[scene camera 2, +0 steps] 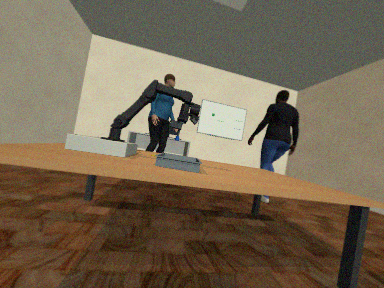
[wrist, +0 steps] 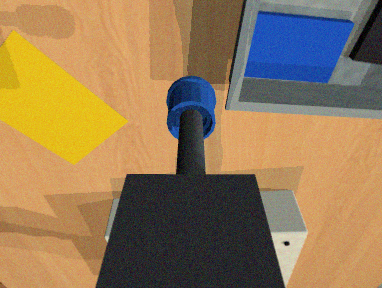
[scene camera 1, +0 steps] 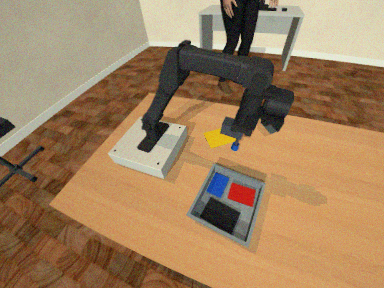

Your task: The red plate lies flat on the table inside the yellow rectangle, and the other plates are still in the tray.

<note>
My suction cup (wrist: 195,90) holds nothing. The cup hangs 18 cm from the middle of a blue plate (wrist: 305,48), above it. A black plate (scene camera 1: 218,214) rests on a grey tray (scene camera 1: 242,232). Also in view: a yellow rectangle (wrist: 52,108).
The grey tray shows as well in the wrist view (wrist: 345,95). Scene camera 2 misses the blue plate, which is hidden by the grey tray. Scene camera 2 misses the black plate, which is hidden by the grey tray.
</note>
